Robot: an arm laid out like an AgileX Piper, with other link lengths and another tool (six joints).
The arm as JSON. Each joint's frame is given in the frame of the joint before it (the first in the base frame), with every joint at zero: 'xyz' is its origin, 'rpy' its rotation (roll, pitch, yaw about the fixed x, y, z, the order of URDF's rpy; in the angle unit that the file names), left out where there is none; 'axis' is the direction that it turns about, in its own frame. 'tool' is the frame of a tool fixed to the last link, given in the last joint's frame.
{
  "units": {
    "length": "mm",
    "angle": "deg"
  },
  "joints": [
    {
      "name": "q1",
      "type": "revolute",
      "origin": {
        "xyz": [
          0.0,
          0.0,
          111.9
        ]
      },
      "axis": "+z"
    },
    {
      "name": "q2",
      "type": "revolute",
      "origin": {
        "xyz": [
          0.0,
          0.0,
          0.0
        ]
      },
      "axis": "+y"
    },
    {
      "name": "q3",
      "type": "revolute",
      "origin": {
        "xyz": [
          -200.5,
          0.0,
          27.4
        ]
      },
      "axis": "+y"
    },
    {
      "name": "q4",
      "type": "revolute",
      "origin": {
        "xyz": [
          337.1,
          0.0,
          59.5
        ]
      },
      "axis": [
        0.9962,
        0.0,
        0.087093
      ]
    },
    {
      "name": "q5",
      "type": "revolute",
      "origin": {
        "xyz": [
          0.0,
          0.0,
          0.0
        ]
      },
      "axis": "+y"
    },
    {
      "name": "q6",
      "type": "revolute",
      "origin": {
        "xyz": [
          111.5,
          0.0,
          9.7
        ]
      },
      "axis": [
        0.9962,
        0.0,
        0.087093
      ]
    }
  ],
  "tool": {
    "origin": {
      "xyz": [
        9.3,
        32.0,
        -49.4
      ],
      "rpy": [
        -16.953,
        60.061,
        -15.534
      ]
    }
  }
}
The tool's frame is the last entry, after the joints.
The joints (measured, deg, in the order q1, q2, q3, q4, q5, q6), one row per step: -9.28 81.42 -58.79 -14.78 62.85 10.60; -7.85 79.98 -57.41 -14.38 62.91 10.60; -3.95 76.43 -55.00 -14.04 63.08 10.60; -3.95 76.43 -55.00 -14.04 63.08 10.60; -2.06 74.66 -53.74 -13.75 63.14 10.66; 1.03 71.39 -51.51 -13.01 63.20 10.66; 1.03 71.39 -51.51 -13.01 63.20 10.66; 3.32 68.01 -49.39 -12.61 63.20 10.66; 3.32 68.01 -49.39 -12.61 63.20 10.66; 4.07 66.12 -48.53 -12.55 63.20 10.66; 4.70 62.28 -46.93 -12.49 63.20 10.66; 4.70 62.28 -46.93 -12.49 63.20 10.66; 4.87 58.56 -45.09 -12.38 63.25 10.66; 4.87 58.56 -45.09 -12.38 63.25 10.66; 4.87 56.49 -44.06 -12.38 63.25 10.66; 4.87 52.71 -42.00 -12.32 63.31 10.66; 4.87 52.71 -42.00 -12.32 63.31 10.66; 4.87 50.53 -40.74 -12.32 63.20 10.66
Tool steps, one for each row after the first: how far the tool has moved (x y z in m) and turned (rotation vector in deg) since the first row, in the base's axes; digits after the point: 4 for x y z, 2 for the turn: -0.0039 0.0092 0.0003 0.37 -0.06 1.29; -0.0112 0.0310 0.0057 0.57 -1.05 5.06; -0.0112 0.0310 0.0057 0.57 -1.05 5.06; -0.0155 0.0415 0.0078 0.83 -1.53 6.80; -0.0239 0.0585 0.0119 1.51 -2.54 9.67; -0.0239 0.0585 0.0119 1.51 -2.54 9.67; -0.0325 0.0701 0.0164 1.89 -3.79 11.87; -0.0325 0.0701 0.0164 1.89 -3.79 11.87; -0.0361 0.0736 0.0205 1.93 -4.81 12.62; -0.0428 0.0761 0.0291 1.94 -7.05 13.27; -0.0428 0.0761 0.0291 1.94 -7.05 13.27; -0.0500 0.0765 0.0352 2.00 -8.89 13.43; -0.0500 0.0765 0.0352 2.00 -8.89 13.43; -0.0540 0.0762 0.0383 1.97 -9.93 13.44; -0.0617 0.0757 0.0424 1.97 -11.59 13.44; -0.0617 0.0757 0.0424 1.97 -11.59 13.44; -0.0660 0.0753 0.0440 1.94 -12.62 13.48
